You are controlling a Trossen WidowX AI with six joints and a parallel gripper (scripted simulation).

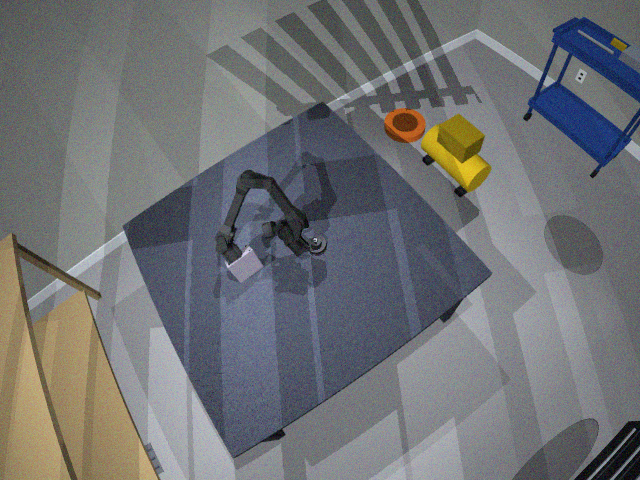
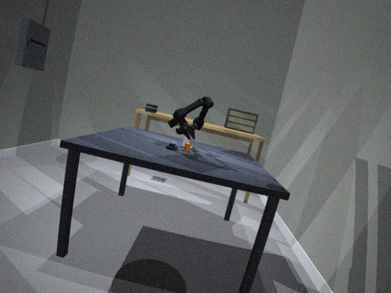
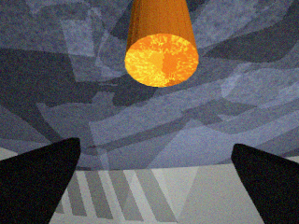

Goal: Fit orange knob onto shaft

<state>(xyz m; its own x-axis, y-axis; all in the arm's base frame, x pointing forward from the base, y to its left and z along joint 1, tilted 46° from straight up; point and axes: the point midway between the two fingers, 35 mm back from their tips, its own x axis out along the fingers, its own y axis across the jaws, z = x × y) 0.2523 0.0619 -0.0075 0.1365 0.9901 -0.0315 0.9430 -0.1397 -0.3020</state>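
Right now my gripper tip is 1 cm past the orange knob, 2 cm to the left of it and 6 cm above it. From my gripper tip the other things lie so: round dark pedestal (6 cm ahead, 13 cm to the right, 7 cm below).
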